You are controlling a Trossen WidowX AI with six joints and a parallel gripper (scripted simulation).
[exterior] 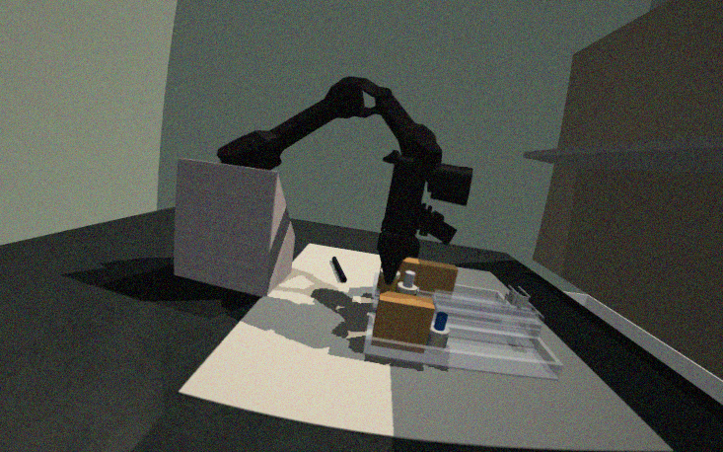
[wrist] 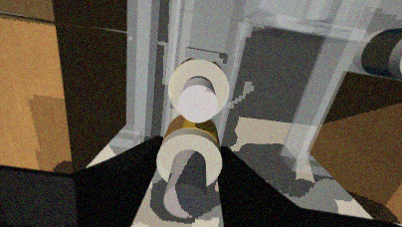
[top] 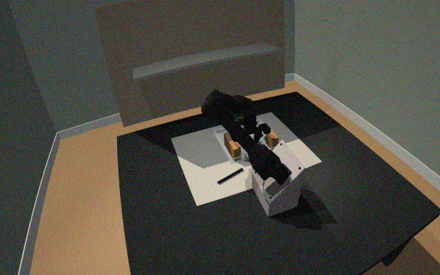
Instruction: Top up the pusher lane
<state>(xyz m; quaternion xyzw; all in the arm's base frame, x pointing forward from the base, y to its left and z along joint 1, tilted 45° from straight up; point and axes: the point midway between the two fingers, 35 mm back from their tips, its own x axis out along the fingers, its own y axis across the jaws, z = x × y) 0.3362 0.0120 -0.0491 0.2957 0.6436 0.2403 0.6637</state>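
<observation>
Right now the blue-capped jar is 70 mm ahead of my gripper tip, 130 mm to the right of it and 20 mm below it. From my gripper tip the other things lie so: black stick 100 mm behind, 150 mm to the left, 40 mm below; then shelf 510 mm ahead, 20 mm to the left, 320 mm above.
</observation>
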